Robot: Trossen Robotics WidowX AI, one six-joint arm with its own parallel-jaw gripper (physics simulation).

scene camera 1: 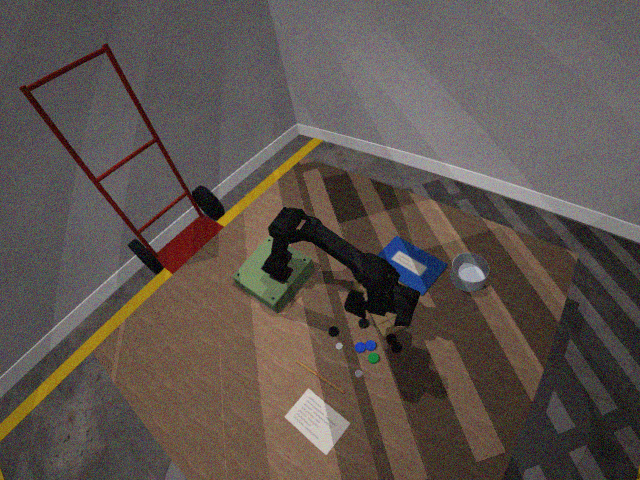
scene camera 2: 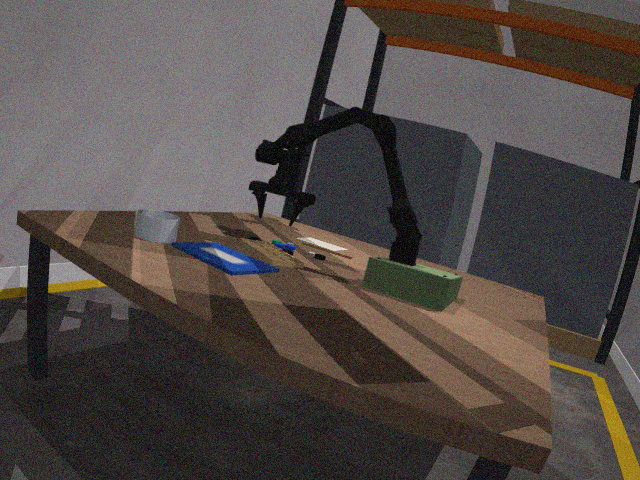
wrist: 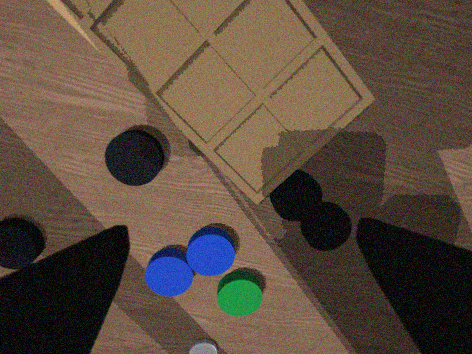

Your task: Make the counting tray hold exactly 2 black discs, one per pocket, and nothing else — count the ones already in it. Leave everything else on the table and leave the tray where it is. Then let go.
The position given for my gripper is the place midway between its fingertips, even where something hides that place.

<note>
My gripper (scene camera 2: 274, 222) is open, holding nothing. Also in view: a green disc (wrist: 239, 293). On the table rest a tan counting tray (scene camera 2: 274, 256) and a grey bowl (scene camera 2: 155, 226).
The tan counting tray also shows in the wrist view (wrist: 259, 95). The grey bowl is seen too in scene camera 1 (scene camera 1: 469, 271). My gripper also shows in scene camera 1 (scene camera 1: 379, 321) and in the wrist view (wrist: 245, 232). The wrist view does not show the grey bowl: it is out of frame.
</note>
